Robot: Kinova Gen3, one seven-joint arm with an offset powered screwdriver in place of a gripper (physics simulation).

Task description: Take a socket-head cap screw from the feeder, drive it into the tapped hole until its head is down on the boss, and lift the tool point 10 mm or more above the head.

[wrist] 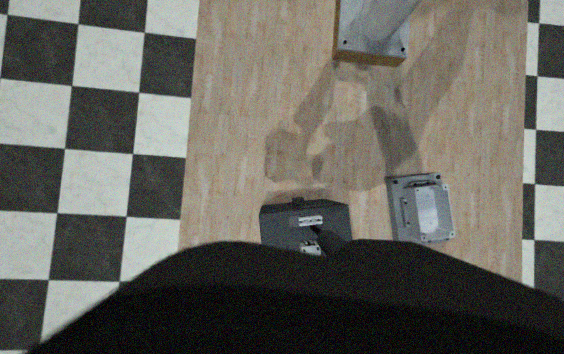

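Note:
The feeder (280, 227) is a dark grey box at the lower middle of the wrist view, with a small tab on its far edge, a pale slotted strip (310, 220) on top and a small light metal part (310, 247) nearer the camera. My screwdriver (314, 228) reaches in from the bottom as a thin dark tip and overlaps the feeder just below the pale strip. Its height above the feeder and any screw on it cannot be made out. The grey housing (406, 231) stands right of the feeder; its tapped hole and boss cannot be picked out for certain.
The robot's base plate (372, 46), grey with a wood-coloured edge, is at the top. The light wooden table (230, 125) carries the arm's shadows. A black-and-white checkered floor (102, 120) shows on both sides. The black tool body (300, 310) hides the bottom.

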